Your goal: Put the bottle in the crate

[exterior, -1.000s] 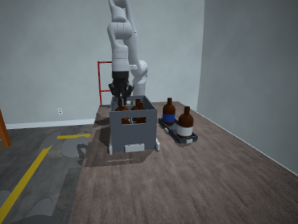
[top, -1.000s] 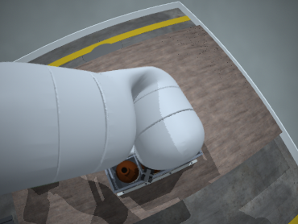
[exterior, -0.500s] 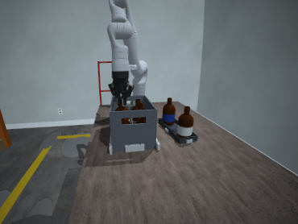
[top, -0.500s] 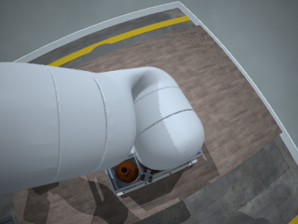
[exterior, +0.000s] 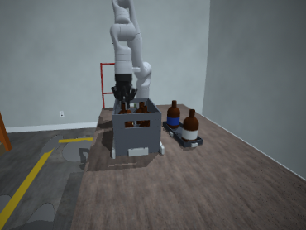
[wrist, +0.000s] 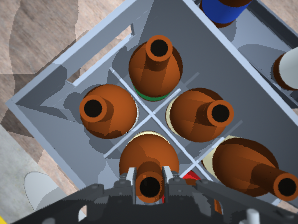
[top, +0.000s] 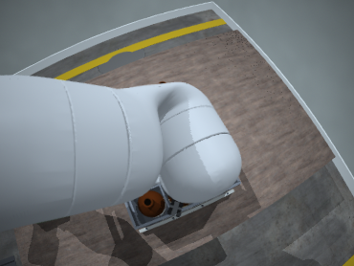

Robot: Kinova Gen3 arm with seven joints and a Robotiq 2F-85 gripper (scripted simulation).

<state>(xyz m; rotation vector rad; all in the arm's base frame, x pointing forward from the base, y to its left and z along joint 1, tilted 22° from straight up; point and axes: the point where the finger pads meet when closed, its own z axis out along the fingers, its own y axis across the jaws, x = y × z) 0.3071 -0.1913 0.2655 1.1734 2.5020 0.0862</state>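
Now: the cream-label bottle 7 cm below my hand. Also, from my hand: grey crate 1 cm ahead, 4 cm to the left, 9 cm below; blue-label bottle 5 cm behind, 29 cm to the left, 9 cm below; white-label bottle 13 cm ahead, 28 cm to the left, 9 cm below.
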